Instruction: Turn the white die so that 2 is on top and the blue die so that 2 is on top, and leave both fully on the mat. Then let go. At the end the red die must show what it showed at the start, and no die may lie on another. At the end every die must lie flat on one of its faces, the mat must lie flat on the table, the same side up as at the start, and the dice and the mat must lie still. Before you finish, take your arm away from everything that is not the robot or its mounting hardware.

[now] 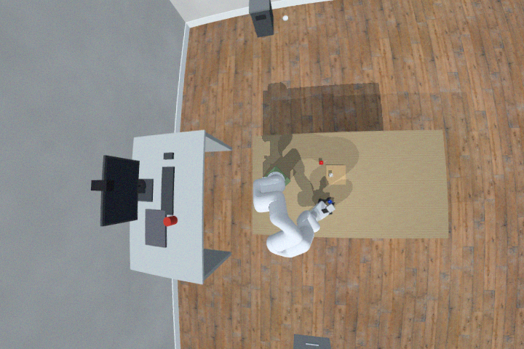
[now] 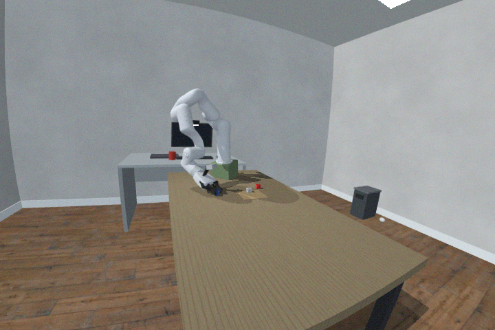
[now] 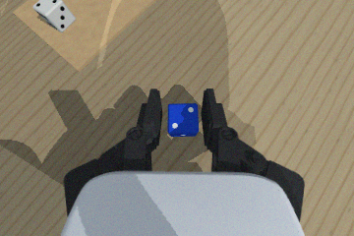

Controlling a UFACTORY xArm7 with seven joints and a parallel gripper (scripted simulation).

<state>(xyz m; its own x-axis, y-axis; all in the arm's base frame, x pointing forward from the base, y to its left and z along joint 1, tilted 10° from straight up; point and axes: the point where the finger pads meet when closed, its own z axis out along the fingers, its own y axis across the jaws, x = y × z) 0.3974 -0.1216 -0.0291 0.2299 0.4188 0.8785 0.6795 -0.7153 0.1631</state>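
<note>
Now: hand 10 mm above the blue die. From my hand the other things lie so: red die (80 mm behind, 280 mm to the left, 10 mm below); then white die (10 mm behind, 190 mm to the left, 10 mm below); then tan mat (30 mm ahead, 200 mm to the left, 20 mm below).
</note>
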